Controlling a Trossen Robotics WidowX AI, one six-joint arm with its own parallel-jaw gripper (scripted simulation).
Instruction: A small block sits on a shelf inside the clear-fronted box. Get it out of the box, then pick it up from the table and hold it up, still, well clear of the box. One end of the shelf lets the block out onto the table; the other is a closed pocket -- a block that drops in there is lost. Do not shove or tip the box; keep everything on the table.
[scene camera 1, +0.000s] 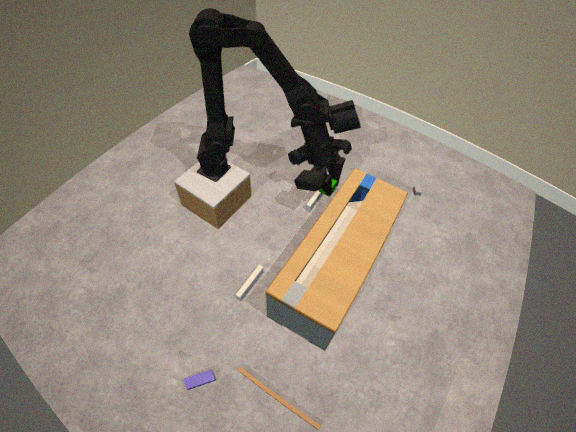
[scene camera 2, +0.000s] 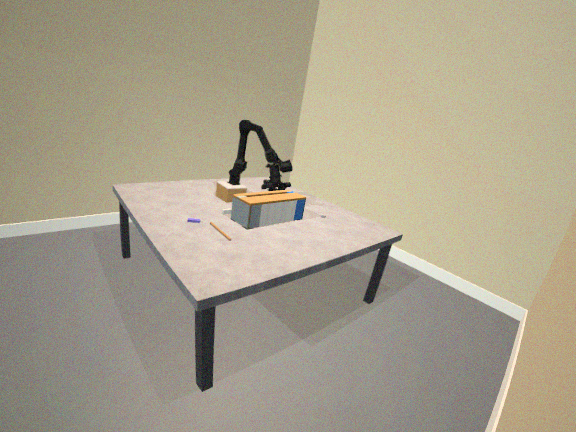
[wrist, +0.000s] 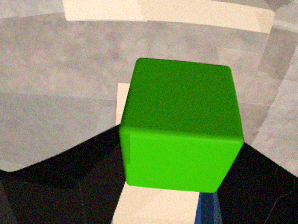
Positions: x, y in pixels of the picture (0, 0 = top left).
Scene:
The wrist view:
my gripper: 175, 136
long box: 47, 123
green block: 181, 129

